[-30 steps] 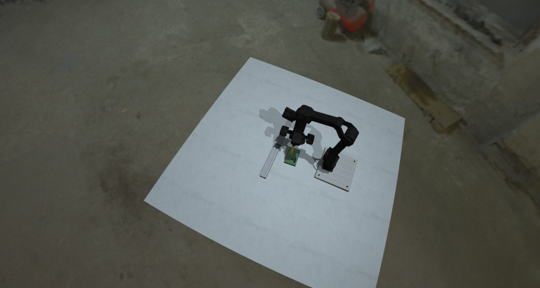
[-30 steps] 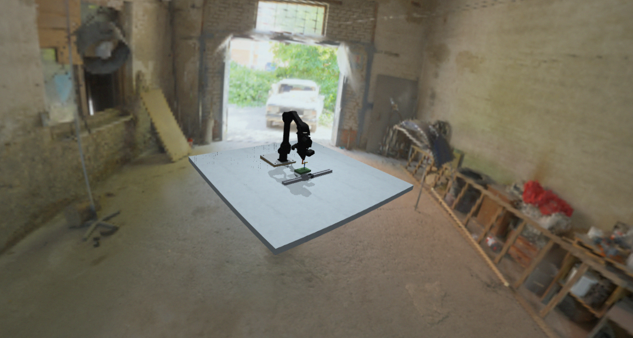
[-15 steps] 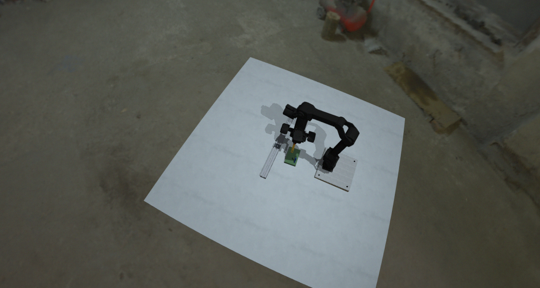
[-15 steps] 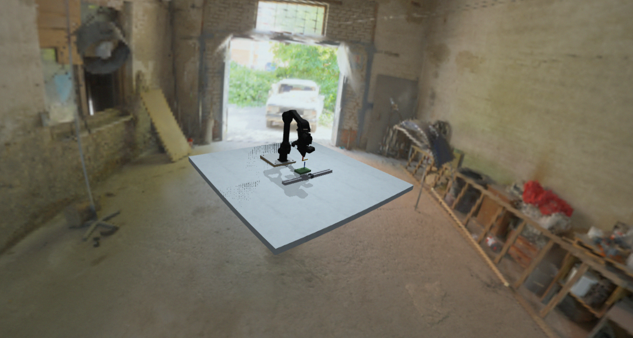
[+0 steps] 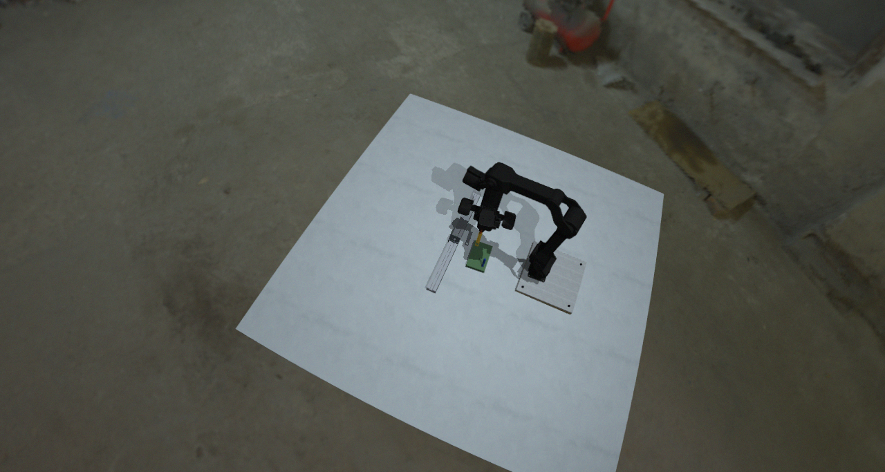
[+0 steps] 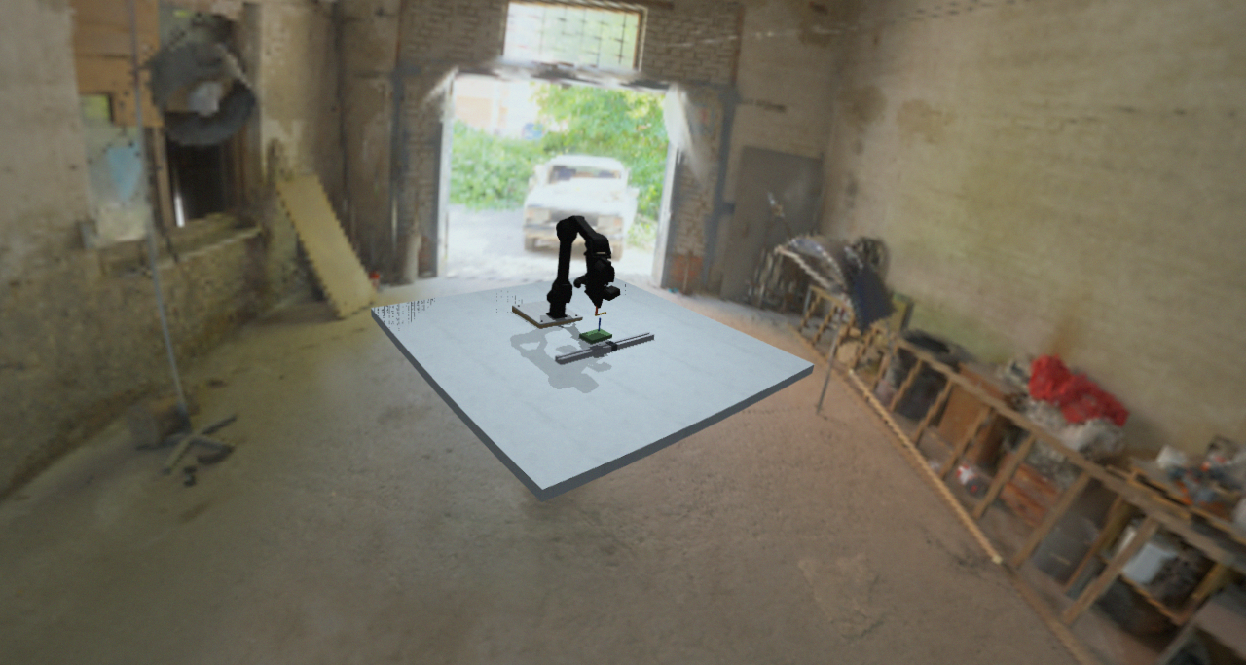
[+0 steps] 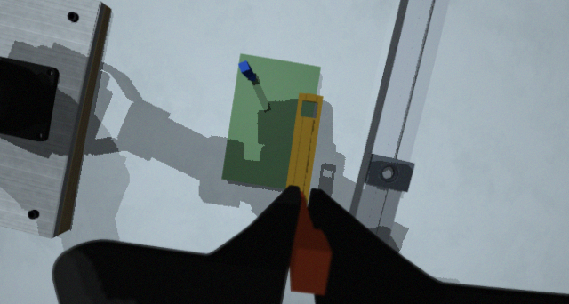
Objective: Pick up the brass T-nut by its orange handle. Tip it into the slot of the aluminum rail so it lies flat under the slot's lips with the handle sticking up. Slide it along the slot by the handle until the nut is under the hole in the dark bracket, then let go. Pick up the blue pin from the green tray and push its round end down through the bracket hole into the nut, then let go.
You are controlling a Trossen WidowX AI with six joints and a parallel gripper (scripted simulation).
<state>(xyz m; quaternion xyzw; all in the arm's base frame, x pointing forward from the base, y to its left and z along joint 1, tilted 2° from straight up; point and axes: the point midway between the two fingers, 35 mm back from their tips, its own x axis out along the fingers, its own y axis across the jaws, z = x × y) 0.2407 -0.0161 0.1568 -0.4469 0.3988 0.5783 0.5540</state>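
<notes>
Right now my gripper tip is 90 mm short of the aluminum rail and 120 mm above it. Round my gripper tip: brass T-nut: 20 mm to the left; then green tray: 40 mm behind, 40 mm to the left, 130 mm below; then blue pin: 50 mm behind, 60 mm to the left, 110 mm below.
</notes>
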